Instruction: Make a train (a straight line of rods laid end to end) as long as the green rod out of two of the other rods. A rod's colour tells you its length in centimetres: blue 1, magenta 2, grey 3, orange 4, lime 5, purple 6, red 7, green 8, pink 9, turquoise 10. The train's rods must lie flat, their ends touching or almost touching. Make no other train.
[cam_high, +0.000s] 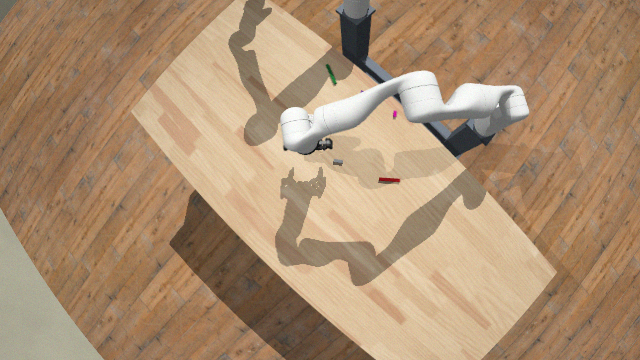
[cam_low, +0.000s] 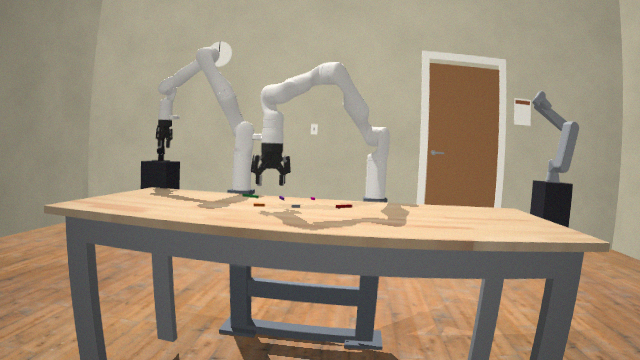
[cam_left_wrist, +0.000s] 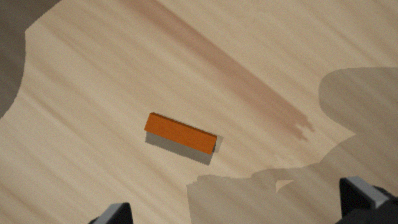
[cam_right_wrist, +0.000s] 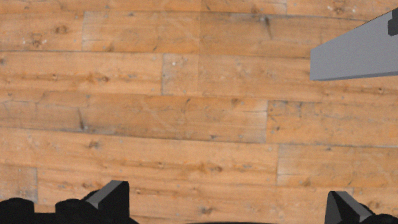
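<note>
My left gripper is now 4 cm to the left of the orange rod and 7 cm above it. Round my left hand: purple rod 24 cm behind, 1 cm to the right, 7 cm below; red rod 11 cm behind, 25 cm to the left, 7 cm below; grey rod 4 cm behind, 9 cm to the left, 7 cm below.
</note>
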